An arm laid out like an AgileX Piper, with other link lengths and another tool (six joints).
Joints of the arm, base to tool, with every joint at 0 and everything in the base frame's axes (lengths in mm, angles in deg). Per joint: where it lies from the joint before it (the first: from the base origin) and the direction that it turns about. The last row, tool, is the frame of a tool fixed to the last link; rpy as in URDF.
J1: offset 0 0 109.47 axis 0 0 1
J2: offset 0 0 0 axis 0 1 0
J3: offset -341.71 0 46.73 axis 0 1 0
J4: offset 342.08 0 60.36 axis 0.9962 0 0.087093
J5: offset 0 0 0 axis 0 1 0
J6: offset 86.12 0 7.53 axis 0.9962 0 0.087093
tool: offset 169.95 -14 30.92 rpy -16.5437 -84.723 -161.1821
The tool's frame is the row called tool.
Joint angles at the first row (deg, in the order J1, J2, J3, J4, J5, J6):
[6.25 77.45 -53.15 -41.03 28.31 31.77]
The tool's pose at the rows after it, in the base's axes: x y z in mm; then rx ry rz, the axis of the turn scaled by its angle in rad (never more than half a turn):
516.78 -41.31 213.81 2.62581 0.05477 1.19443
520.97 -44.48 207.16 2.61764 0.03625 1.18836
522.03 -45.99 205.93 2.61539 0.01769 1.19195
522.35 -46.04 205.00 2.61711 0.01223 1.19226
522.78 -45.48 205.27 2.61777 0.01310 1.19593
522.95 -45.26 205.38 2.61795 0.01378 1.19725
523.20 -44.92 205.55 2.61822 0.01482 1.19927
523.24 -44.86 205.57 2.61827 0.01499 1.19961
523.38 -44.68 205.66 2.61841 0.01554 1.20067
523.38 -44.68 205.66 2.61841 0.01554 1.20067
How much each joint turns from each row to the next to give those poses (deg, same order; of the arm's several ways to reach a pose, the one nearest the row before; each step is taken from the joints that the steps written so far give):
[0.00 1.98 -0.30 -4.59 -0.66 4.67]
[0.00 1.26 0.00 -2.85 -0.18 3.35]
[0.00 0.31 0.00 -1.08 0.00 1.73]
[0.00 0.13 0.00 -0.11 -0.04 0.37]
[0.00 0.00 0.00 0.00 -0.17 0.04]
[0.00 0.00 0.00 0.00 -0.07 0.00]
[0.00 0.00 0.00 0.00 -0.10 0.00]
[0.00 0.00 0.00 0.00 -0.02 0.00]
[0.00 0.00 0.00 0.00 -0.05 0.00]
[0.00 0.00 0.00 0.00 0.00 0.00]

